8 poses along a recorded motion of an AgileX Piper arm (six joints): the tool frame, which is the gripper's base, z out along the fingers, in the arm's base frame.
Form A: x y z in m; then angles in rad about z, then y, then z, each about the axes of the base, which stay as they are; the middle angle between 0 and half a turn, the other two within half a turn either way.
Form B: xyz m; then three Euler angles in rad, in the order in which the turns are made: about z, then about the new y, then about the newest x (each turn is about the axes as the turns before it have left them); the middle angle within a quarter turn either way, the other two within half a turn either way. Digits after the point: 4 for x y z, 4 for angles.
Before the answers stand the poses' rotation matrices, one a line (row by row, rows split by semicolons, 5 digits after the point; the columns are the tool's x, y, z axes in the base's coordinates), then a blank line. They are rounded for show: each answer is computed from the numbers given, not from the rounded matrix.
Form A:
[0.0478, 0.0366, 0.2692, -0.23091, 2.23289, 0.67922]
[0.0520, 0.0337, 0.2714, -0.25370, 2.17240, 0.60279]
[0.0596, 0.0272, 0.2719, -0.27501, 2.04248, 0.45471]
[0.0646, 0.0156, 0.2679, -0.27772, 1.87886, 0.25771]
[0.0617, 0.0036, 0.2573, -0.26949, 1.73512, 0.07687]
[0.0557, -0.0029, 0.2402, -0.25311, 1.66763, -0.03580]
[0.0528, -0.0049, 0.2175, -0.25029, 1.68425, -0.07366]
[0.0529, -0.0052, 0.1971, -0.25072, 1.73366, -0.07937]
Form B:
-0.32186 -0.72099 0.61366; -0.55401 0.66903 0.49545; -0.76777 -0.18051 -0.61477
-0.30900 -0.66581 0.67913; -0.51735 0.71685 0.46740; -0.79804 -0.20692 -0.56597
-0.27361 -0.53355 0.80029; -0.43603 0.81044 0.39124; -0.85733 -0.24190 -0.45439
-0.21209 -0.32549 0.92145; -0.33943 0.90874 0.24287; -0.91641 -0.26126 -0.30321
-0.13677 -0.11745 0.98362; -0.27756 0.95772 0.07576; -0.95092 -0.26265 -0.16359
-0.10250 0.01046 0.99468; -0.24691 0.96838 -0.03562; -0.96360 -0.24924 -0.09668
-0.12761 0.04334 0.99088; -0.23894 0.96828 -0.07312; -0.96261 -0.24609 -0.11321
-0.17625 0.03671 0.98366; -0.23487 0.96887 -0.07824; -0.95591 -0.24482 -0.16214

[0.0478, 0.0366, 0.2692, -2.0971, 0.8754, -2.8560]
[0.0520, 0.0337, 0.2714, -2.1092, 0.9240, -2.7911]
[0.0596, 0.0272, 0.2719, -2.1312, 1.0301, -2.6524]
[0.0646, 0.0156, 0.2679, -2.1293, 1.1590, -2.4304]
[0.0617, 0.0036, 0.2573, -2.0286, 1.2562, -2.1278]
[0.0557, -0.0029, 0.2402, -1.9643, 1.3002, -1.9408]
[0.0528, -0.0049, 0.2175, -2.0613, 1.2965, -2.0020]
[0.0529, -0.0052, 0.1971, -2.2146, 1.2728, -2.1558]

